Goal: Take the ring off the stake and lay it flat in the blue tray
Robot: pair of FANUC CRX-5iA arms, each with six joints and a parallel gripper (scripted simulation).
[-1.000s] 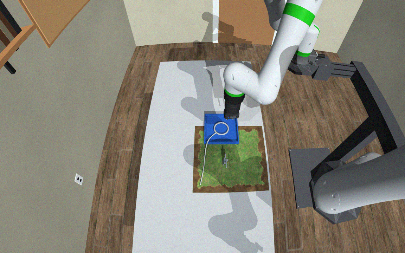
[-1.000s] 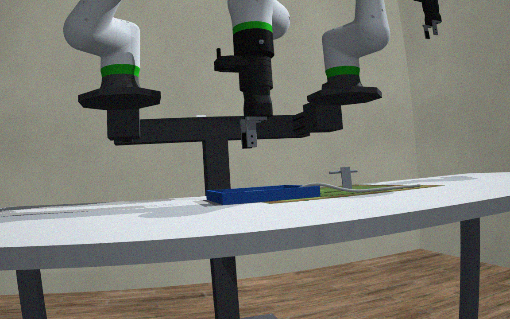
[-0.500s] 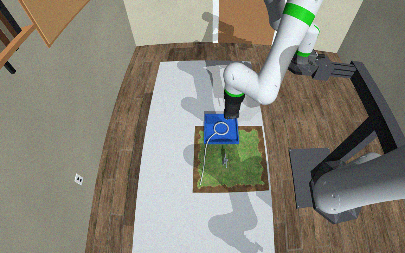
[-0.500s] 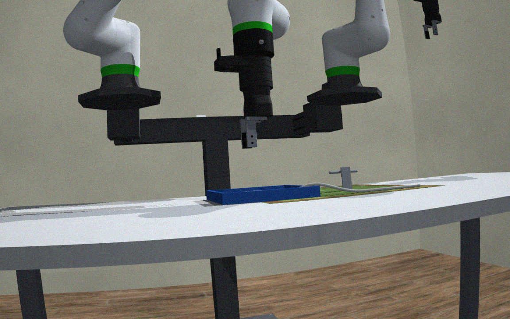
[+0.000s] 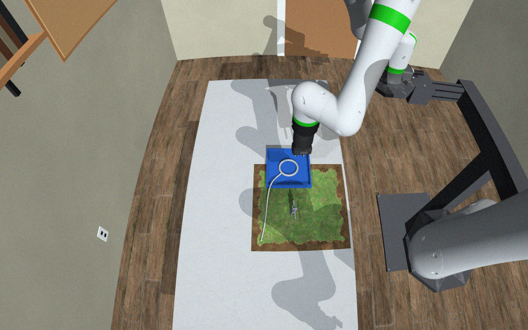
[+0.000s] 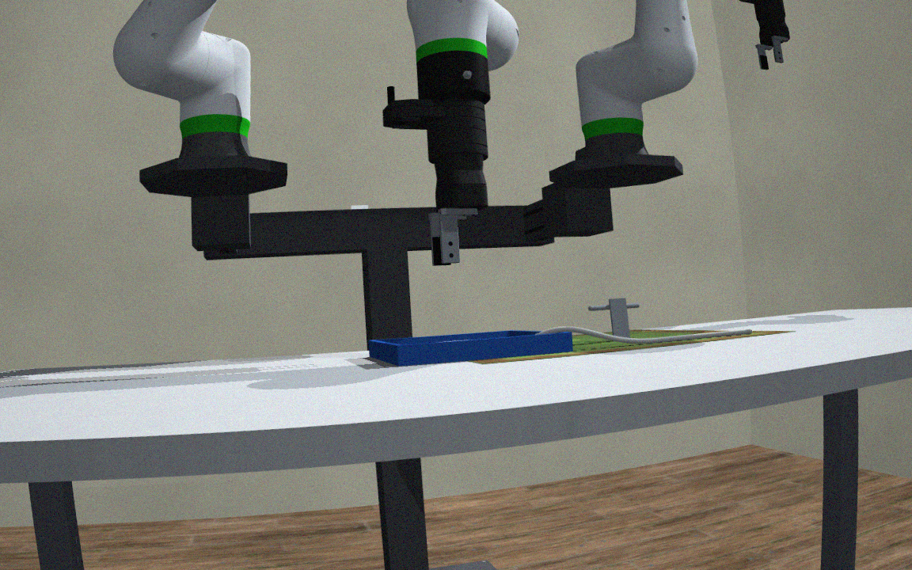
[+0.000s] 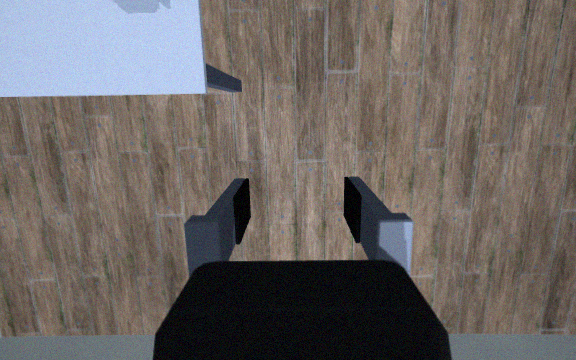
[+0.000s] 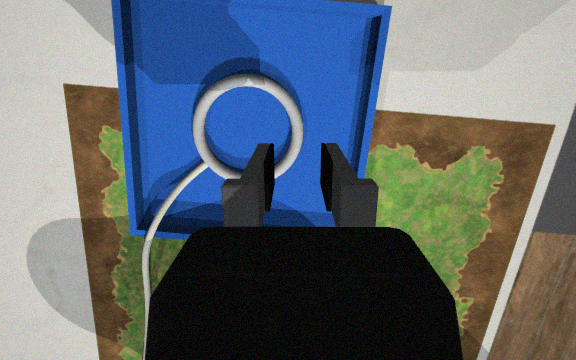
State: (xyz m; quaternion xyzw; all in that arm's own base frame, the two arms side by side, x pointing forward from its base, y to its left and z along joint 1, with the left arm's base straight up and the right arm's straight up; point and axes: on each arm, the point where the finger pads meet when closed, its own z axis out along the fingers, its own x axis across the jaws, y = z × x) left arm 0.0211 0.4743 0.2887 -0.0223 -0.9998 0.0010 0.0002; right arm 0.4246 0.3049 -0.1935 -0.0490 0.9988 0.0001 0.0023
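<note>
Right now my right hand is 12 cm above the grey ring and 4 cm short of it. Round my right hand: blue tray: 12 cm below, 4 cm ahead; grey stake: 22 cm to the left, 10 cm below, 3 cm ahead; mat: 18 cm to the left, 14 cm below, 1 cm behind.
</note>
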